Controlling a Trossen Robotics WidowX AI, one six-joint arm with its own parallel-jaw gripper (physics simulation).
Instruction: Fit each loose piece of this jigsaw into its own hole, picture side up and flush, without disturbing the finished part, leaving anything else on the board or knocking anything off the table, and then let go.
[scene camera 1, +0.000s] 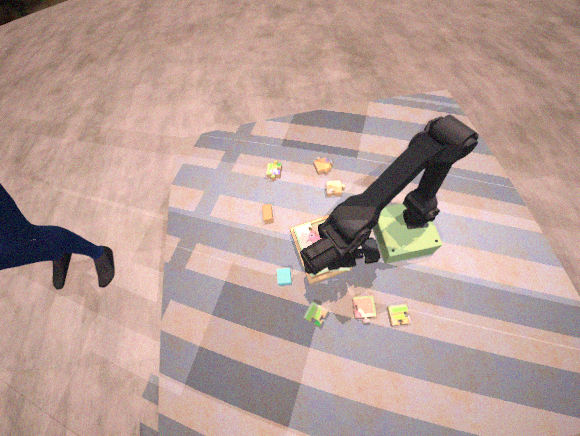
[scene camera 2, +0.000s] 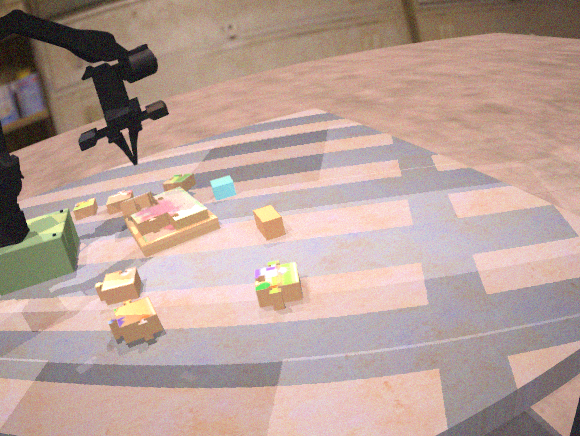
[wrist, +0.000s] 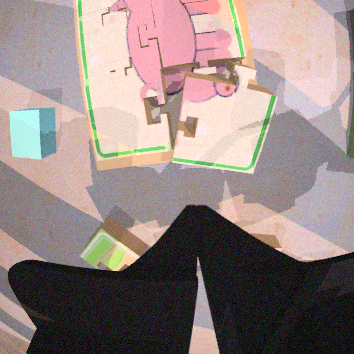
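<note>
The wooden jigsaw board (scene camera 1: 327, 277) (scene camera 2: 170, 244) (wrist: 132, 163) holds a joined picture of a pink animal on cream with a green border. A cream corner piece (scene camera 2: 137, 202) (wrist: 225, 125), picture side up, lies tilted and turned over the board's near right corner in the wrist view. It is not flush, and a dark gap shows between it and the finished part (wrist: 117, 117). My gripper (scene camera 2: 135, 163) (wrist: 194, 214) is shut and empty, in the air beyond that corner, with its tips apart from the piece. In scene camera 1 the arm hides the fingertips and much of the board.
Other picture pieces (scene camera 1: 316, 314) (scene camera 1: 364, 307) (scene camera 1: 399, 315) lie near the board. More pieces (scene camera 1: 274, 170) (scene camera 1: 323, 165) (scene camera 1: 335, 188) lie on its other side. A cyan block (scene camera 1: 284, 276) (scene camera 2: 223, 187) (wrist: 27, 134), an orange block (scene camera 1: 267, 213) (scene camera 2: 269, 221) and the green arm base (scene camera 1: 410, 245) stand around it.
</note>
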